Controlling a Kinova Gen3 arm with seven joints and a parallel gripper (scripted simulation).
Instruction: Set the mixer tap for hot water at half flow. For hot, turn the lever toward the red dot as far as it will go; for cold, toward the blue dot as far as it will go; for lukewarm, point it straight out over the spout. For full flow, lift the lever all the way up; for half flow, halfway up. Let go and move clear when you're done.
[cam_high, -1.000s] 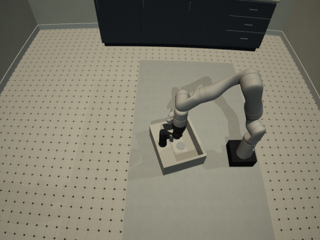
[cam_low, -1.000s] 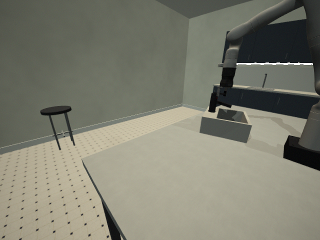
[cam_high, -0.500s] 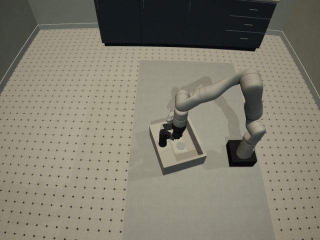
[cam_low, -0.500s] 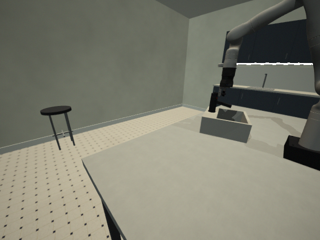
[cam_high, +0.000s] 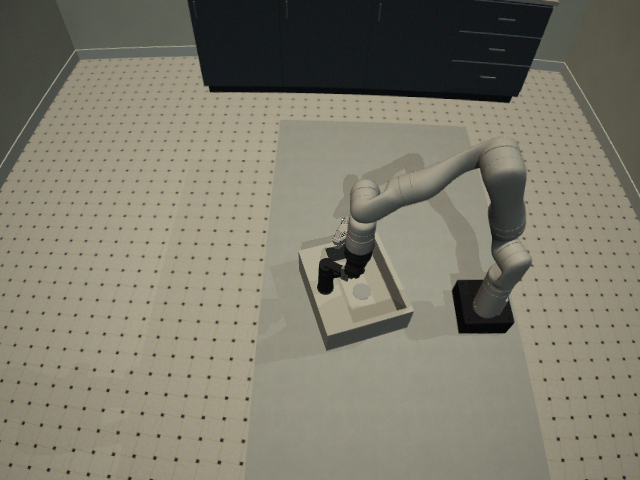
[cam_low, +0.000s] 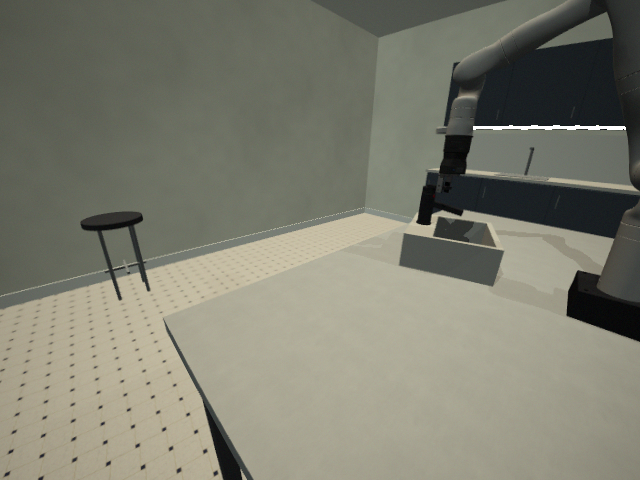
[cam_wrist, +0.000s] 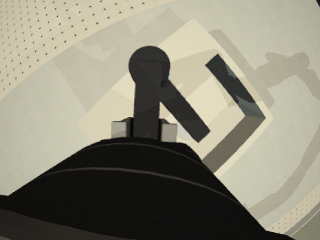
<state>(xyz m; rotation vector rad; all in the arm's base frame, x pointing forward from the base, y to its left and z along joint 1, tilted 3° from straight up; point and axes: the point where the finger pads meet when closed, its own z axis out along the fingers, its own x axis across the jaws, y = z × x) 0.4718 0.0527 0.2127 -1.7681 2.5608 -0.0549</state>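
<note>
Now: hand 2 cm short of the lever and 1 cm to the left of it. The rest, counted from my hand: sink basin (4 cm behind, 7 cm to the right, 23 cm below).
</note>
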